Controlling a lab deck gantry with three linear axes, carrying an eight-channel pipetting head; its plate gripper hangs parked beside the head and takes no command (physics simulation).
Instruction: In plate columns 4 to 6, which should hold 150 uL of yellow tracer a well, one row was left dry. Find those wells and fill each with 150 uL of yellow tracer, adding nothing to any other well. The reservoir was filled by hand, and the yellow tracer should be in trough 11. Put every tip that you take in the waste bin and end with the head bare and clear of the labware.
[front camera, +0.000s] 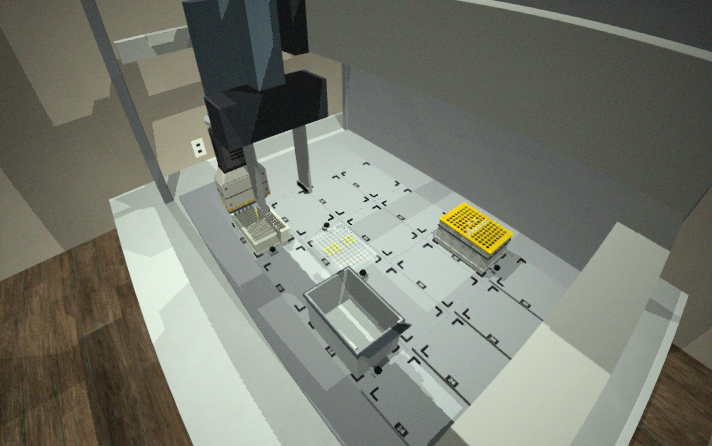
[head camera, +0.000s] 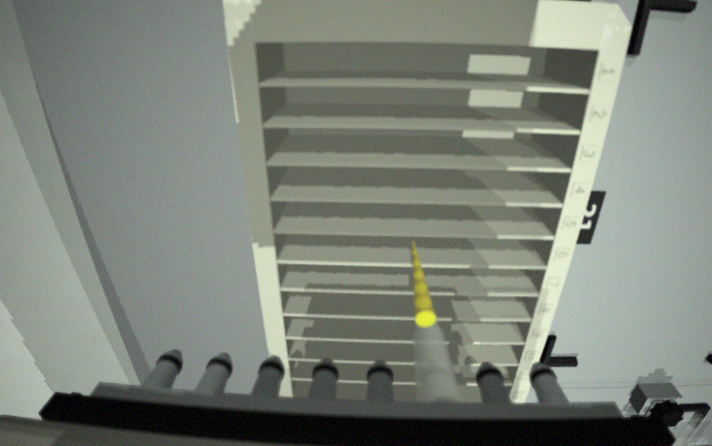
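Observation:
The pipetting head (front camera: 242, 189) (head camera: 357, 415) is over the back end of the cream reservoir (front camera: 258, 249) (head camera: 572, 173). One nozzle, sixth from the left in the head view, carries a tip (head camera: 424, 304) holding yellow liquid; the other seven are bare. Which trough lies under the tip end is unclear; the high-numbered troughs are partly hidden by the nozzles. The plate (front camera: 365, 253) shows two yellow blocks of wells with a colourless row between them. The yellow tip rack (front camera: 501, 236) stands at the right. The open grey waste bin (front camera: 378, 350) stands in front. The parked gripper (front camera: 282, 198) is open and empty.
The gripper's two long fingers hang low beside the head, one near the reservoir's rim and one over the deck behind the plate. The bin's tall walls rise just in front of the plate. A pale raised block (front camera: 541, 362) stands at the right front edge.

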